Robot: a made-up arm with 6 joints. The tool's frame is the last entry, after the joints. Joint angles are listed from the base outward. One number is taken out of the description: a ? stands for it. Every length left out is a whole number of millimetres.
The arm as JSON. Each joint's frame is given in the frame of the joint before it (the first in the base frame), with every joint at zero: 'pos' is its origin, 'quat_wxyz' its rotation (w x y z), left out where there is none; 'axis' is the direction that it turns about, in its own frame. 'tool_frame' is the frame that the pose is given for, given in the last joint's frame.
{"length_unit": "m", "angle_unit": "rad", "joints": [
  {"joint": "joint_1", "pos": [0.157, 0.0, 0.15], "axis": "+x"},
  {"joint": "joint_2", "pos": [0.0, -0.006, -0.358], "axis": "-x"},
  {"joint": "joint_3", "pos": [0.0, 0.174, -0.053], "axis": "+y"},
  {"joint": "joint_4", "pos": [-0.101, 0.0, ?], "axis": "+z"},
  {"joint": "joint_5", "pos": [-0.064, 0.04, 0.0], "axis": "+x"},
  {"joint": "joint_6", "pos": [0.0, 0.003, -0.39], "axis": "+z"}
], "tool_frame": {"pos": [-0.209, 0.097, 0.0]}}
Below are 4 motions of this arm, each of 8 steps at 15 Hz.
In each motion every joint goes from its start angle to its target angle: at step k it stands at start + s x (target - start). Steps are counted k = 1, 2, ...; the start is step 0. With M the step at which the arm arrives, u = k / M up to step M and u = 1 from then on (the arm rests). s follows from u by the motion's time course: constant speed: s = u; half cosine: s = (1 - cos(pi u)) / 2; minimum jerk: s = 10 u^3 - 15 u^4 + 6 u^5.
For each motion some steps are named. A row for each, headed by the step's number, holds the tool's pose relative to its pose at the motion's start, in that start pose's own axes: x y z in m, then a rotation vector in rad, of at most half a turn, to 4 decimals.
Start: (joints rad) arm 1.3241 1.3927 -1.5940 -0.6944 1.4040 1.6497
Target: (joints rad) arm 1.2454 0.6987 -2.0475 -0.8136 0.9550 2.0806
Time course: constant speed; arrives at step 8
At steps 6, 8:
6: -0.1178 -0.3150 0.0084 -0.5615 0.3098 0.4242
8: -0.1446 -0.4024 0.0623 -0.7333 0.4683 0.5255

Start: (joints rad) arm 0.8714 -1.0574 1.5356 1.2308 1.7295 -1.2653
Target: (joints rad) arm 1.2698 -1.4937 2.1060 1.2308 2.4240 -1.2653
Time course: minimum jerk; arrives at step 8
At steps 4, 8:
4: -0.2116 0.0736 0.2447 -0.1592 0.6705 -0.2677
8: -0.1740 0.3086 0.4470 -0.2081 1.1985 -0.7596

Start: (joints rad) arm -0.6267 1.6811 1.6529 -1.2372 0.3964 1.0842
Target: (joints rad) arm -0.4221 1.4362 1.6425 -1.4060 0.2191 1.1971
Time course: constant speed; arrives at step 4
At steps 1, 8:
1: -0.0665 -0.0352 0.0227 -0.0054 0.0474 0.0966
8: -0.2352 -0.1755 0.0966 -0.0270 0.1805 0.3901

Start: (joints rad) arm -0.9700 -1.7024 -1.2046 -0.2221 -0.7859 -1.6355
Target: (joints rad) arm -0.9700 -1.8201 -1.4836 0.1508 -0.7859 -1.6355
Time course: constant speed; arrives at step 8
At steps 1, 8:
1: -0.0074 0.0129 0.0039 0.0458 0.0148 -0.0003
8: -0.0433 0.1052 0.0401 0.3741 0.0609 -0.0163

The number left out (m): 0.165
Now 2 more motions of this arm.
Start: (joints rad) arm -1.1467 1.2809 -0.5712 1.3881 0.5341 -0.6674
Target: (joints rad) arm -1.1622 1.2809 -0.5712 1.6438 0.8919 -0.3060
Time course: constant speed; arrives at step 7
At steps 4, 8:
4: -0.0948 -0.0505 0.0606 0.1210 0.1904 0.3228
8: -0.1466 -0.1000 0.1145 0.2305 0.3320 0.5487

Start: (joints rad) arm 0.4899 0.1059 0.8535 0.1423 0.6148 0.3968
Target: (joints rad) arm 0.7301 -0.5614 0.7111 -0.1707 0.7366 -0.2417
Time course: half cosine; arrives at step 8
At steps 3, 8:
3: -0.0153 0.1156 0.0566 0.2160 -0.0494 -0.0708
8: -0.0831 0.2838 0.3155 0.7634 0.0583 -0.2644

